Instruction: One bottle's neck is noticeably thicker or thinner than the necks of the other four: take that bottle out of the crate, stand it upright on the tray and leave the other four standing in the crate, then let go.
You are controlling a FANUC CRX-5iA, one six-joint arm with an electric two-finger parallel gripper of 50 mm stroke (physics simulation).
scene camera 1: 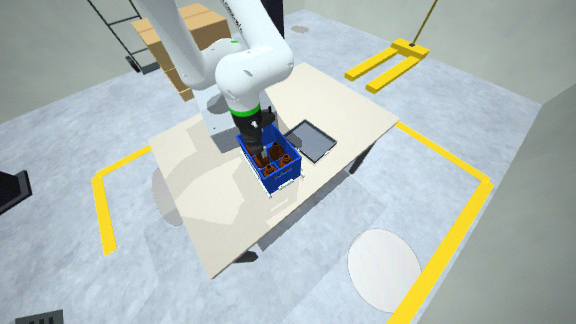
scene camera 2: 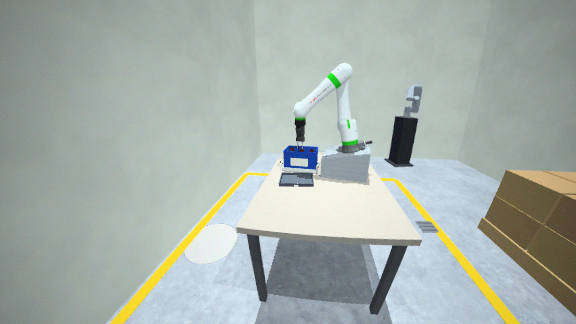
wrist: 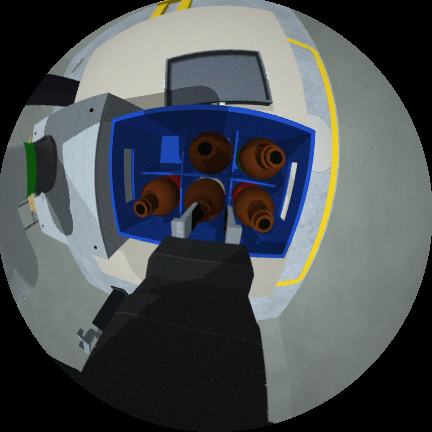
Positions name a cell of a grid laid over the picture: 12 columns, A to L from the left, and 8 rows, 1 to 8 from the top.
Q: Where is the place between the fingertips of my gripper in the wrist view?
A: F4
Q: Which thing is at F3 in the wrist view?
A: A bottle.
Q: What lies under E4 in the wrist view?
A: A bottle.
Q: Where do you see a bottle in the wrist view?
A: H3
